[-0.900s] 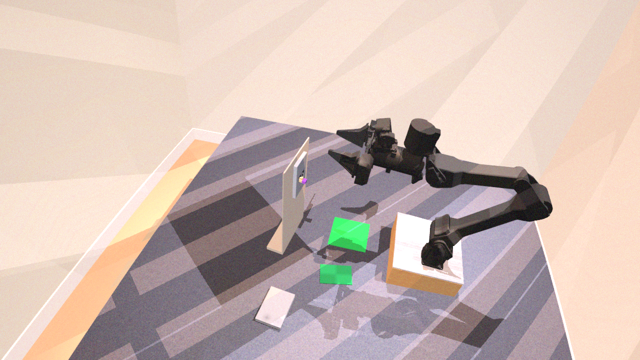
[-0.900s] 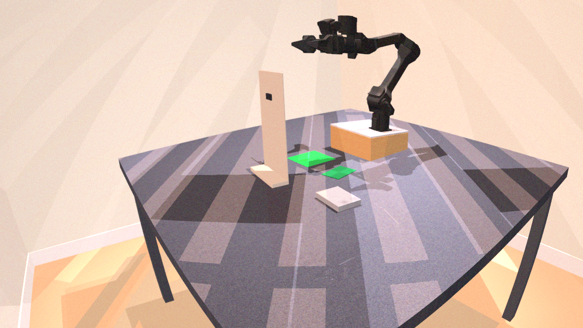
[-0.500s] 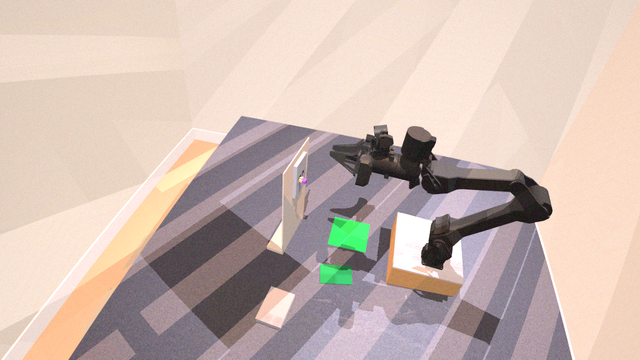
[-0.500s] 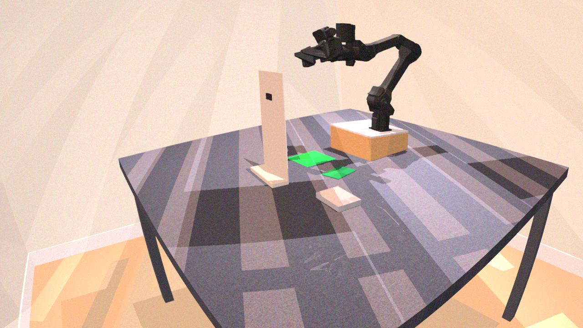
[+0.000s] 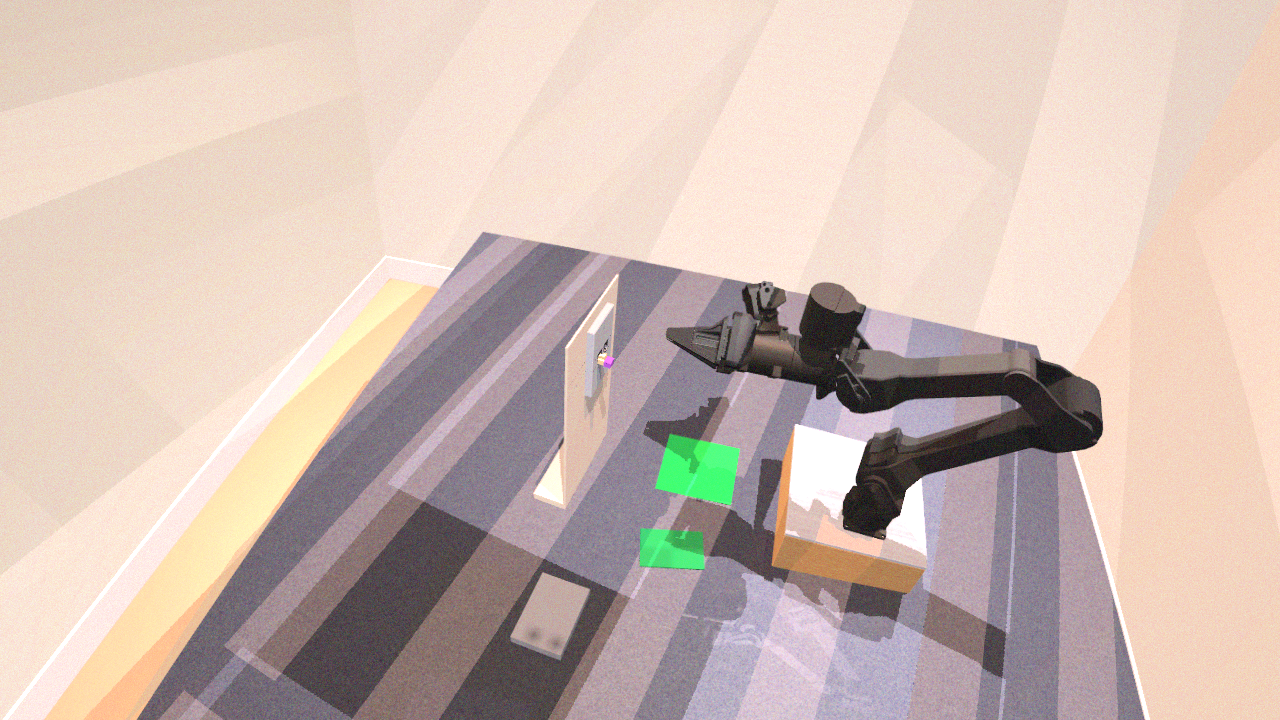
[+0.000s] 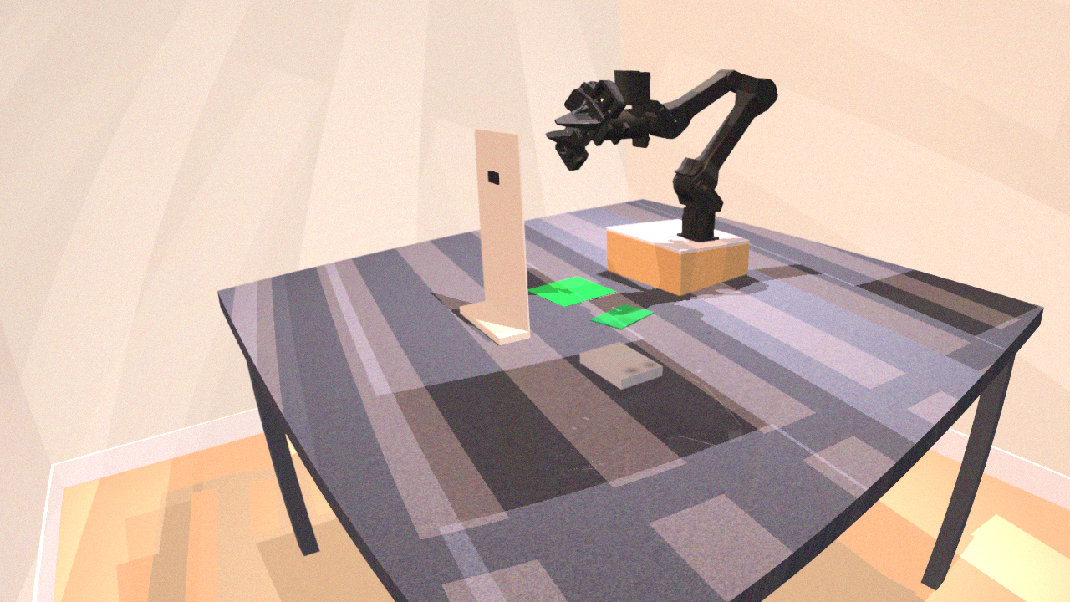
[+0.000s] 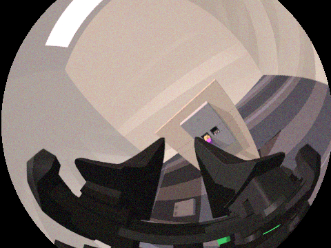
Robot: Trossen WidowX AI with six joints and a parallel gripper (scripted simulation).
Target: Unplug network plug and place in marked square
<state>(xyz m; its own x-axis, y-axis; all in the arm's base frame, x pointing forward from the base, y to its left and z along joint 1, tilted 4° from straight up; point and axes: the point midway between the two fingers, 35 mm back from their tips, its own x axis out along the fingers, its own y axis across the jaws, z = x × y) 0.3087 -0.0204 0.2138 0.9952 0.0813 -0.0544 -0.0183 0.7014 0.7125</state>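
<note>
Now: the network plug 9 cm ahead of my gripper tip, 1 cm to the right of it and 7 cm below it. Also, from my gripper tip: panel (10 cm ahead, 2 cm to the right, 17 cm below).
</note>
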